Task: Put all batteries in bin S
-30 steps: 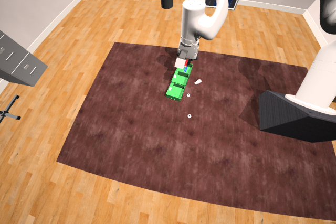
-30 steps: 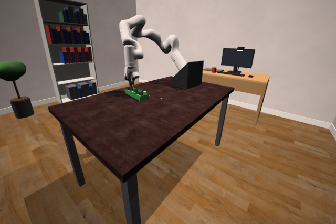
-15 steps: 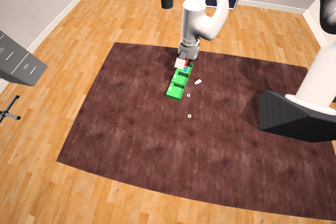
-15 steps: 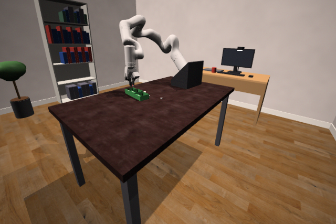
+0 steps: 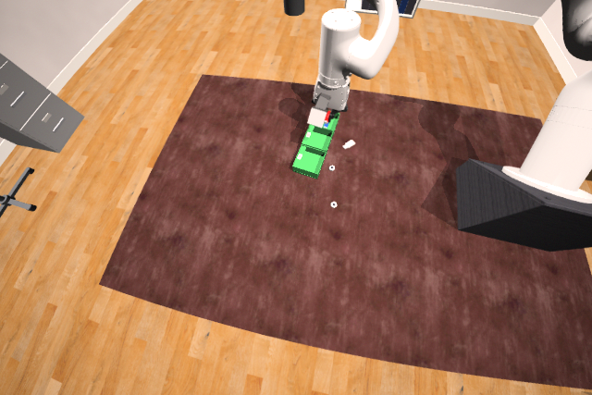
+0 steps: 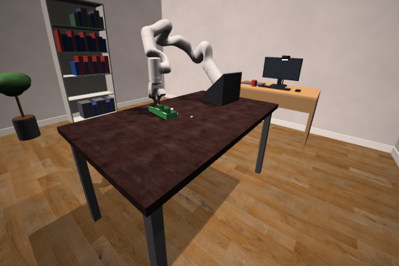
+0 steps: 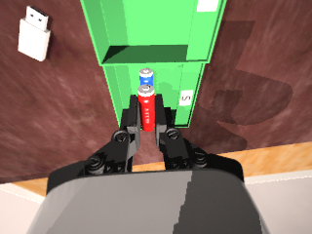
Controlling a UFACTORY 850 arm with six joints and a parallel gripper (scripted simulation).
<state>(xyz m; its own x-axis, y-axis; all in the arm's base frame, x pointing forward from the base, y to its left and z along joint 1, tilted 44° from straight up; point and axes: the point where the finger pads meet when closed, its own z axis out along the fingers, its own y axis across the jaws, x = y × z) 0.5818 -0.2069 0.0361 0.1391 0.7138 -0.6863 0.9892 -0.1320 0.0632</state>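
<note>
Now: the red battery 20 mm below my hand. Round my hand: green bin 80 mm to the left, 40 mm below, 20 mm ahead; then white block 90 mm behind, 70 mm to the left, 60 mm below; then blue battery 50 mm below.
</note>
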